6 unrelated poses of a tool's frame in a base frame.
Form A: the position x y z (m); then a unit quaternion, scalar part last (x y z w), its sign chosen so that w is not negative.
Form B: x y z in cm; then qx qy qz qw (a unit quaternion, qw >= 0). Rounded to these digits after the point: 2 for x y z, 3 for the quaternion.
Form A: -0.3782 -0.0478 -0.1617 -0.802 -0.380 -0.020 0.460
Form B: -37.82 -4.78 -16.17 -0.802 -0.380 -0.020 0.460
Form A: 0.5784 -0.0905 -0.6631 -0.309 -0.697 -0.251 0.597
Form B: 57.84 -9.05 -66.31 -0.309 -0.697 -0.251 0.597
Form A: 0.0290 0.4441 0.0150 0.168 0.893 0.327 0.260
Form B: 2.90 44.41 1.50 0.168 0.893 0.327 0.260
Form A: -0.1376 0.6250 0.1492 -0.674 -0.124 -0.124 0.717
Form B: -13.76 62.50 14.92 -0.674 -0.124 -0.124 0.717
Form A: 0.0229 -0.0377 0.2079 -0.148 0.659 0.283 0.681
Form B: 2.29 -3.77 20.79 -0.148 0.659 0.283 0.681
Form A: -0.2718 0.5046 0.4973 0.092 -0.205 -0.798 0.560
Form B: -27.18 50.46 49.73 0.092 -0.205 -0.798 0.560
